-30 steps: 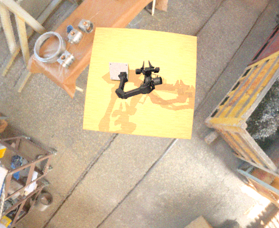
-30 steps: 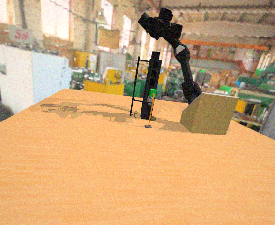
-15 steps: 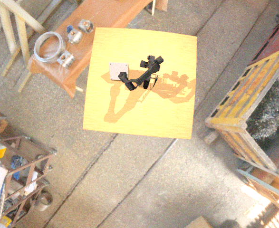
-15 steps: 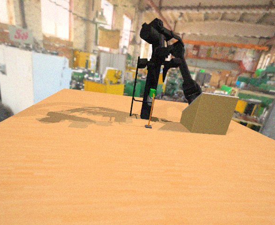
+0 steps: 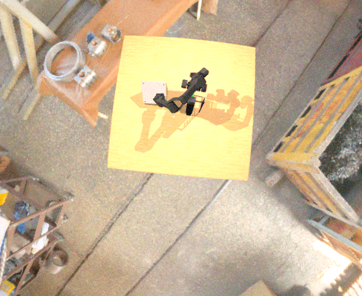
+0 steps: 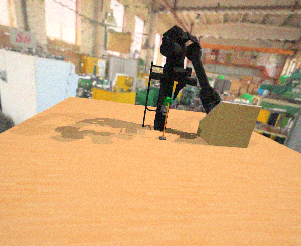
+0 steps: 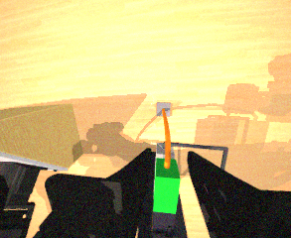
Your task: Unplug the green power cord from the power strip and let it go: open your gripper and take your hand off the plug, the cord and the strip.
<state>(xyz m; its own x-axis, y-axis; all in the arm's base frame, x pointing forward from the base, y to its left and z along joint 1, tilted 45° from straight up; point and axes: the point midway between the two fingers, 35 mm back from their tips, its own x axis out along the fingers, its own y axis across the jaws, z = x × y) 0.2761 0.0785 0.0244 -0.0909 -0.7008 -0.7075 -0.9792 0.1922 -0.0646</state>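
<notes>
Now: gripper tip 1 cm past the green plug, 7 cm to the left of it and 1 cm above it.
</notes>
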